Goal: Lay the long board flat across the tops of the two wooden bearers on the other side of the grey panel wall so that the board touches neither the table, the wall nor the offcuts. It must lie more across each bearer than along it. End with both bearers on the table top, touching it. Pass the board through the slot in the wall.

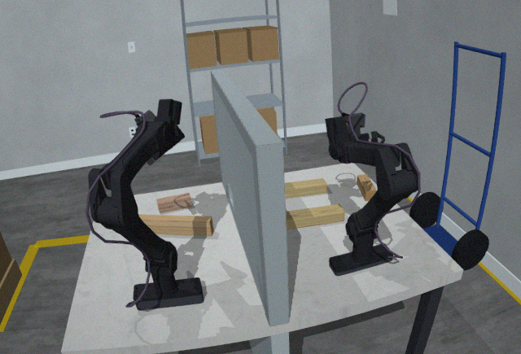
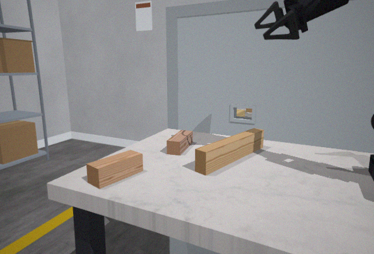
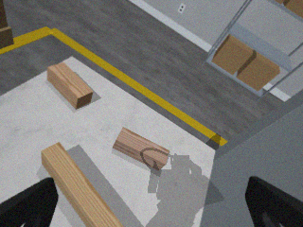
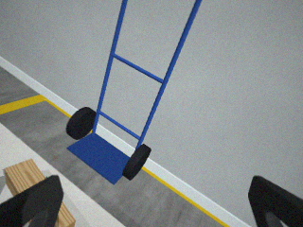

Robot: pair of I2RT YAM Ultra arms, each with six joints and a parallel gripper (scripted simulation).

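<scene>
The long board lies 60 mm ahead of my left hand, 10 mm to the left of it and 330 mm below it.
</scene>
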